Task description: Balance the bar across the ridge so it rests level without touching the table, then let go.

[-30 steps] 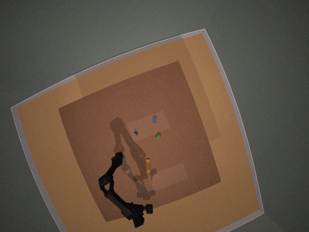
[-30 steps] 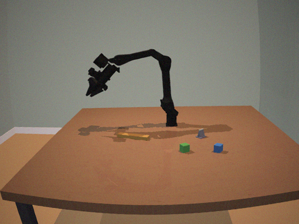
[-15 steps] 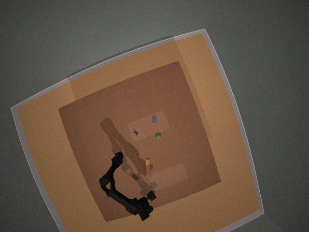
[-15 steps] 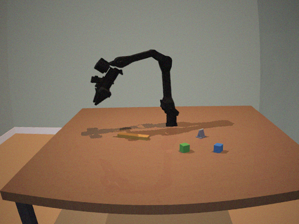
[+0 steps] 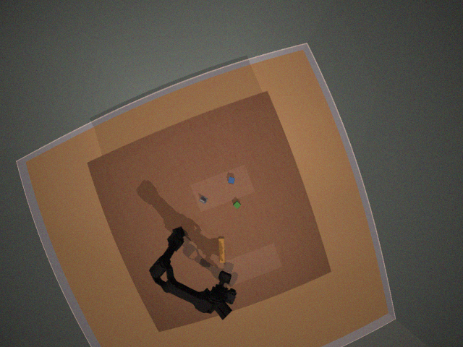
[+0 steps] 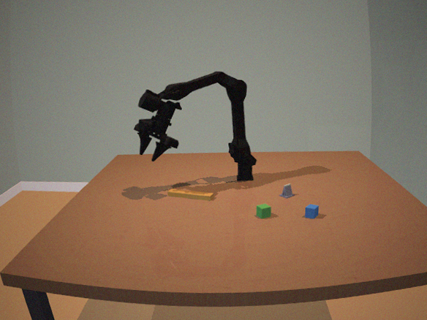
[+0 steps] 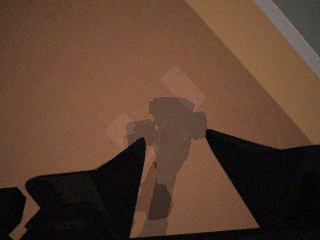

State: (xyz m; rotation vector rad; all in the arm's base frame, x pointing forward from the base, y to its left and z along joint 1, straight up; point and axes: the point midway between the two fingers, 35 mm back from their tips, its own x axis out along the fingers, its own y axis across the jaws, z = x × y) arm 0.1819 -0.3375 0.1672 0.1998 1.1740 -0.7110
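The yellow bar is 150 mm to the left of my gripper tip, 130 mm below it and 30 mm ahead of it. The rest, counted from my gripper tip: blue cube 550 mm to the left, 240 mm ahead, 120 mm below; green cube 400 mm to the left, 220 mm ahead, 120 mm below.
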